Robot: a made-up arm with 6 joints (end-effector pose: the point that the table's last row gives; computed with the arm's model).
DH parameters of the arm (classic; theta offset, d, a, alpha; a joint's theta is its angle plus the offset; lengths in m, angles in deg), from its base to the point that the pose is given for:
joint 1: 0 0.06 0.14 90
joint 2: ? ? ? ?
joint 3: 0 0.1 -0.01 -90
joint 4: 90 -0.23 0.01 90
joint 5: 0 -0.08 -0.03 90
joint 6: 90 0.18 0.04 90
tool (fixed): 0 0.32 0 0
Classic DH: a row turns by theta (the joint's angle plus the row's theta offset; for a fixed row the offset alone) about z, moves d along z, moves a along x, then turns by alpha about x.
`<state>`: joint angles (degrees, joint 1 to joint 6).
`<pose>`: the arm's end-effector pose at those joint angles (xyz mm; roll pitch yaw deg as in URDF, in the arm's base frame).
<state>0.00 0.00 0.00 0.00 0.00 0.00</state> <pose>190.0 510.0 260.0 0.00 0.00 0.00</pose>
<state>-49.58 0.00 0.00 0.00 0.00 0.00</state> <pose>511.5 186.0 260.0 0.00 0.00 -49.58</pose>
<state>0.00 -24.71 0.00 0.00 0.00 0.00</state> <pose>269.0 510.0 220.8 0.00 24.71 0.00</pose>
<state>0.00 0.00 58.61 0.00 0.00 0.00</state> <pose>564.0 356.2 260.0 0.00 0.00 -58.61</pose>
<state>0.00 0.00 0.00 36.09 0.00 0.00</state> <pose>21.0 510.0 178.9 0.00 -36.09 0.00</pose>
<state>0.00 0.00 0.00 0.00 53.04 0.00</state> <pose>190.0 206.5 288.2 53.04 0.00 0.00</pose>
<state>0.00 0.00 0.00 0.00 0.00 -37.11</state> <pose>-11.2 510.0 219.3 0.00 -37.11 0.00</pose>
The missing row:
joint 2: 0 -0.1 0.1 90
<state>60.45 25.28 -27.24 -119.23 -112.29 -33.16</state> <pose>-412.1 85.3 173.9 22.92 63.11 -143.00</pose>
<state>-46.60 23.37 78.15 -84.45 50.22 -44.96</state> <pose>160.7 -334.4 375.3 36.84 50.80 -148.30</pose>
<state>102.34 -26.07 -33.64 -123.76 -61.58 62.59</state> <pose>-242.4 -288.0 -8.8 124.25 5.79 4.80</pose>
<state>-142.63 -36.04 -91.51 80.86 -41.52 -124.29</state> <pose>380.6 -41.6 -255.6 158.53 3.39 83.07</pose>
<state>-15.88 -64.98 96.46 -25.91 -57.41 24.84</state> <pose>250.2 -98.7 -566.0 -121.66 -7.93 -153.07</pose>
